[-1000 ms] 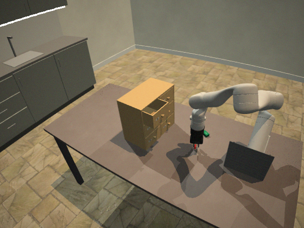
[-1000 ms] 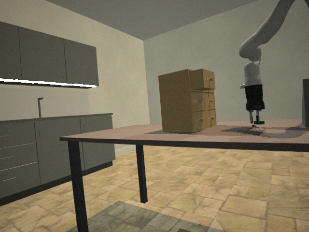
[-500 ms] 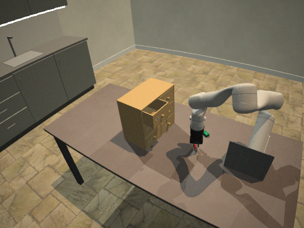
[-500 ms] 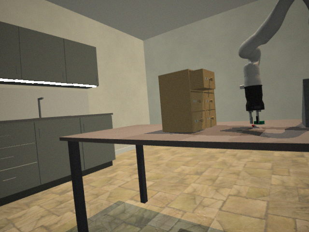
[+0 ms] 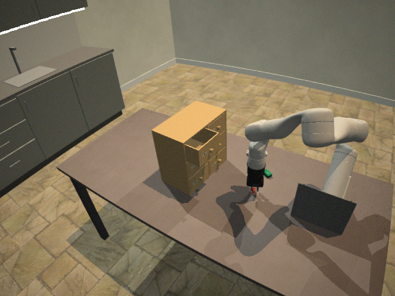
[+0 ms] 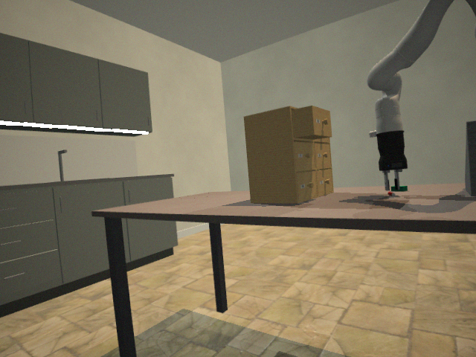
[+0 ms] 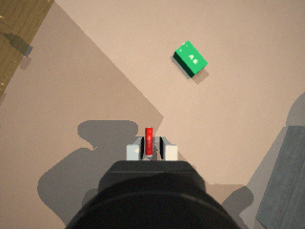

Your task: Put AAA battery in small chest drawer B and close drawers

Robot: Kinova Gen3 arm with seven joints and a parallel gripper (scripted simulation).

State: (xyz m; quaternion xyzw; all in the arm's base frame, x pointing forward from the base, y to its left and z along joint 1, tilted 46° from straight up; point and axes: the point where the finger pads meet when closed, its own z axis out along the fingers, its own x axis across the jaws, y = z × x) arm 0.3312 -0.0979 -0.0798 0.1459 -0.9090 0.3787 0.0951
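Now: the red AAA battery 30 mm below my hand. From my hand the other things lie so: green block: 150 mm to the right, 30 mm below.
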